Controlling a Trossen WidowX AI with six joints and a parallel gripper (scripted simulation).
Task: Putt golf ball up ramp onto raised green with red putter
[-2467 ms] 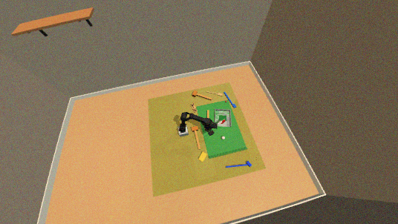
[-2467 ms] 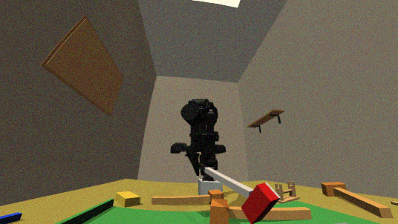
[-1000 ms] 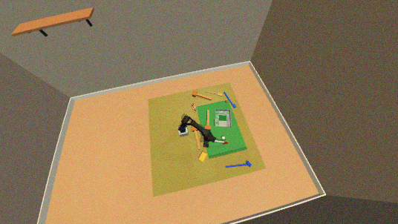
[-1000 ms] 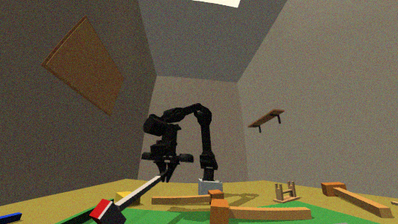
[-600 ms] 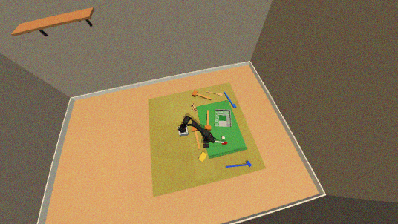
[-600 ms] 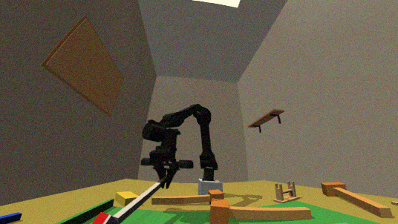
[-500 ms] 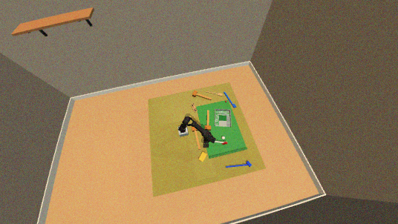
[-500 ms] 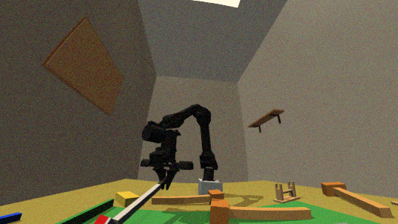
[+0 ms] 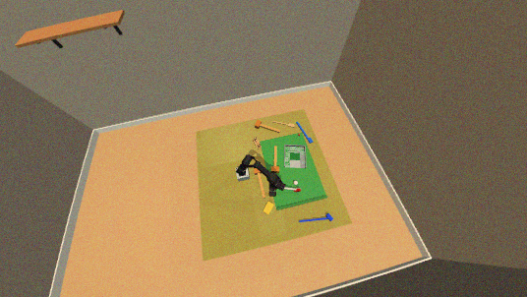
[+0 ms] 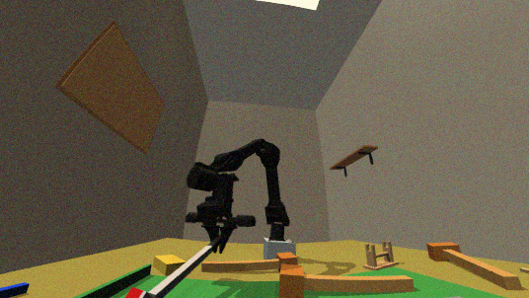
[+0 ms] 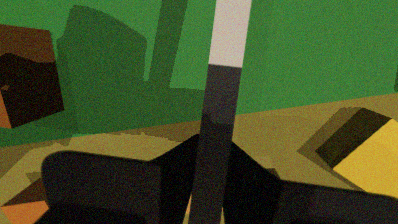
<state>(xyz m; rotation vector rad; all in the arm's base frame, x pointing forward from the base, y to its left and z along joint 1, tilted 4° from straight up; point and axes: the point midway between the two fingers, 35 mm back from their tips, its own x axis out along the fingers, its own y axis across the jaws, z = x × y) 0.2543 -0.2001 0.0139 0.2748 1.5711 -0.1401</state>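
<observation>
Now: gripper tip 11 cm short of the red putter, 3 cm to the left of it and 1 cm above it. Round my gripper tip: white golf ball 22 cm ahead, 5 cm below, 1 cm to the left; then yellow block 16 cm to the right, 7 cm behind, 6 cm below; then green mat 23 cm ahead, 18 cm to the left, 7 cm below.
</observation>
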